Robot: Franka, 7 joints.
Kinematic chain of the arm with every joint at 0, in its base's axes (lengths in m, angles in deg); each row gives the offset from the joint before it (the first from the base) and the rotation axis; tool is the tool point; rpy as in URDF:
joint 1: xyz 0 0 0.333 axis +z
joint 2: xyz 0 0 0 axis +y
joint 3: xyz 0 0 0.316 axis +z
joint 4: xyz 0.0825 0 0 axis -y
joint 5: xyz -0.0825 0 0.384 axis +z
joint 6: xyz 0 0 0 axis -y
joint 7: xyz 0.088 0 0 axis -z
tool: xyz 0 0 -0.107 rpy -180 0 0
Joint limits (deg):
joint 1: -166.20..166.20
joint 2: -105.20..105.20
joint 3: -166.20..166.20
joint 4: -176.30..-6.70
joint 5: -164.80..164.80
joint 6: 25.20..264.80
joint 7: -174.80..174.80
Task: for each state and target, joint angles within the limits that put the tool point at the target. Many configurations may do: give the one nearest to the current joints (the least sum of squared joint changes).
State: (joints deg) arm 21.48 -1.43 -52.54 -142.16 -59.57 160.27 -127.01
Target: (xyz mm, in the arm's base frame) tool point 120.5 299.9 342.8
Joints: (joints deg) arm 65.28 -28.78 -14.17 -170.39 -70.75 181.61 -127.01
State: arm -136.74 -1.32 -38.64 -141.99 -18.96 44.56 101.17
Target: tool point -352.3 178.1 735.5
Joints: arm -146.26 -25.69 -37.07 -89.78 -27.66 58.59 101.17
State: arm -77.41 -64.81 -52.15 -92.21 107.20 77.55 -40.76
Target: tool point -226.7 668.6 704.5
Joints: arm -93.76 -86.09 -52.76 -58.29 117.67 88.89 -40.76
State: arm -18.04 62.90 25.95 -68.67 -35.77 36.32 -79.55
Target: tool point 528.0 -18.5 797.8
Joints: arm -13.13 19.39 31.96 -37.67 -40.90 52.73 -79.55
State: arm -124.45 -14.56 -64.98 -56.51 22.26 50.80 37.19
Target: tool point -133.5 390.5 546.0
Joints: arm -151.52 -28.37 -87.80 -98.75 11.05 30.49 37.19
